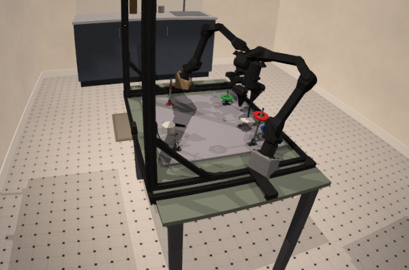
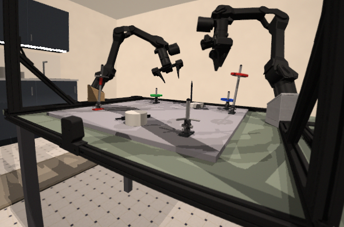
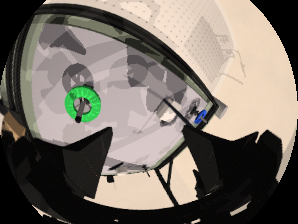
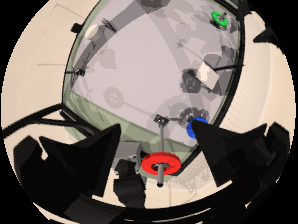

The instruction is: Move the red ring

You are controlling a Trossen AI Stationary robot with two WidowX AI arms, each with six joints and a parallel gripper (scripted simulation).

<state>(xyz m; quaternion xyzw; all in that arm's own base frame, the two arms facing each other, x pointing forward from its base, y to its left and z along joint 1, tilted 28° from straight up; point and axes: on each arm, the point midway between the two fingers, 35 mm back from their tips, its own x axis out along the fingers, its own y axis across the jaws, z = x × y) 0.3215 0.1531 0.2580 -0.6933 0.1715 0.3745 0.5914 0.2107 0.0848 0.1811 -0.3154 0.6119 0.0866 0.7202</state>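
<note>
My left hand is 380 mm to the left of the red ring and 120 mm past it. From my left hand the other things lie so: small white block 180 mm to the right, 150 mm below, 40 mm behind; green ring 120 mm below, 70 mm to the left, 40 mm behind; blue ring 330 mm to the right, 120 mm below, 20 mm behind.
</note>
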